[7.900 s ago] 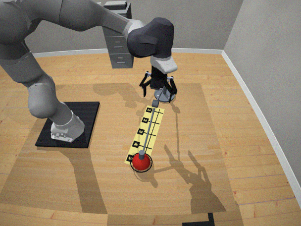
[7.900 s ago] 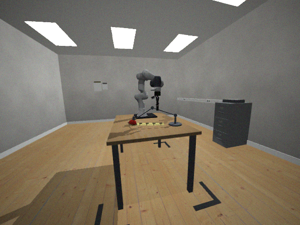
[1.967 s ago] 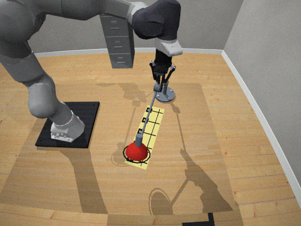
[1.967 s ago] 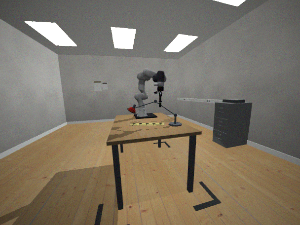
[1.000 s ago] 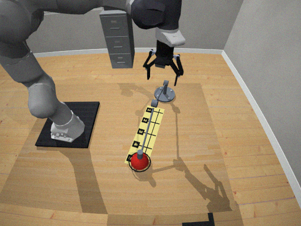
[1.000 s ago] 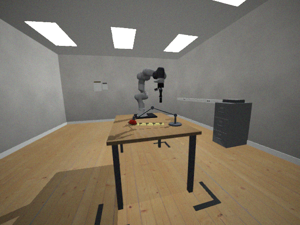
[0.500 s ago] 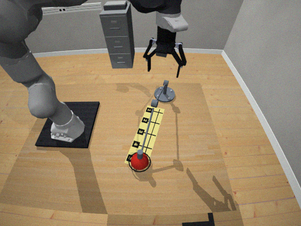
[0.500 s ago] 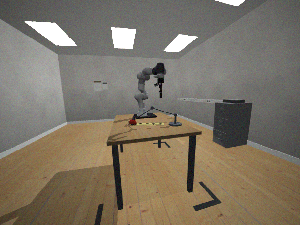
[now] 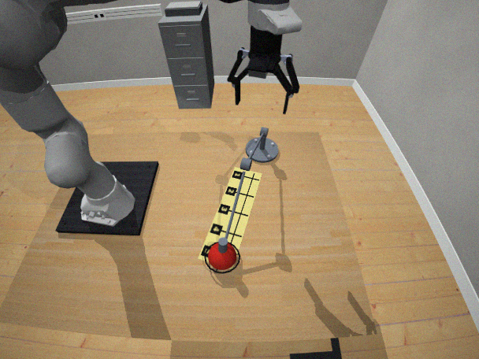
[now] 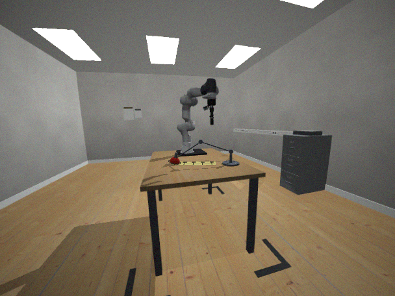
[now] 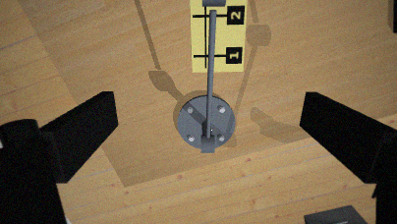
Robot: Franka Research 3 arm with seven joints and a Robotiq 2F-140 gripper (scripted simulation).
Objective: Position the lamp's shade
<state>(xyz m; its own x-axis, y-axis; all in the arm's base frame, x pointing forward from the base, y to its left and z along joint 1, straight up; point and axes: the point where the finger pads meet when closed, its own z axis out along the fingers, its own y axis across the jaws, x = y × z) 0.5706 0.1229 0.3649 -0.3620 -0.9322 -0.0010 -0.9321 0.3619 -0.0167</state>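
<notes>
Right now the yellow numbered strip is 10 cm behind my hand, 16 cm to the right of it and 38 cm below it. From my hand the other things lie so: round grey foot: 5 cm ahead, 17 cm to the left, 35 cm below.
</notes>
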